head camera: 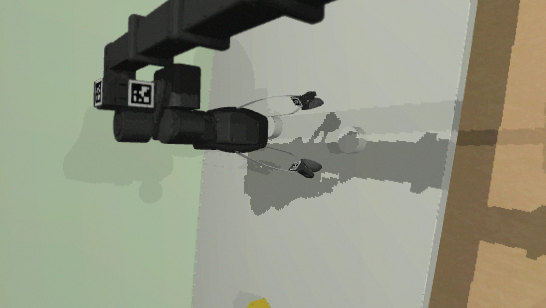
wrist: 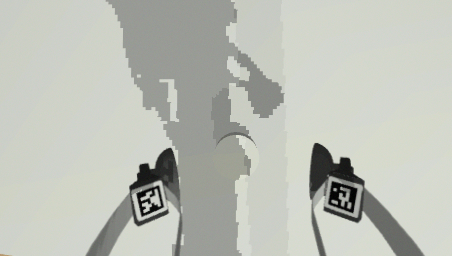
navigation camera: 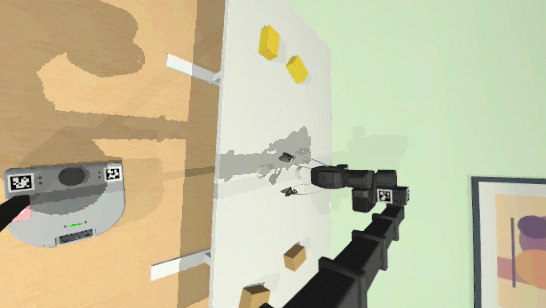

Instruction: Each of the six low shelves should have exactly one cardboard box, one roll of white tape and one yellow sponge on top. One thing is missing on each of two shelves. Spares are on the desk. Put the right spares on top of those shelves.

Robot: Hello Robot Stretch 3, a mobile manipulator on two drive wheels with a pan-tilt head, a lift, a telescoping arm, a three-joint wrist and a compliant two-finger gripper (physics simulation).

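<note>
Two white tape rolls stand on the white desk (head camera: 320, 250) (navigation camera: 265, 110) (wrist: 380, 75). The front roll (head camera: 351, 140) (navigation camera: 263, 172) (wrist: 236, 157) is partly in the arm's shadow; the back roll (head camera: 275, 127) (navigation camera: 301, 173) is partly hidden by the gripper body in the head view. My gripper (head camera: 311, 134) (navigation camera: 288, 174) (wrist: 242, 164) is open and empty above the desk. In the wrist view the front roll shows between the fingertips, below them. Two yellow sponges (navigation camera: 269, 43) (navigation camera: 297, 69) lie at one end. Two cardboard boxes (navigation camera: 295, 256) (navigation camera: 255, 296) lie at the other. The low shelves do not show.
The green wall (head camera: 100, 240) (navigation camera: 425, 75) rises behind the desk. White desk legs (navigation camera: 192, 68) (navigation camera: 180, 266) stick out at floor level. My wheeled base (navigation camera: 107, 197) stands on the wooden floor (head camera: 505, 270) (navigation camera: 150, 215) before the desk. A framed picture (navigation camera: 476, 240) hangs on the wall.
</note>
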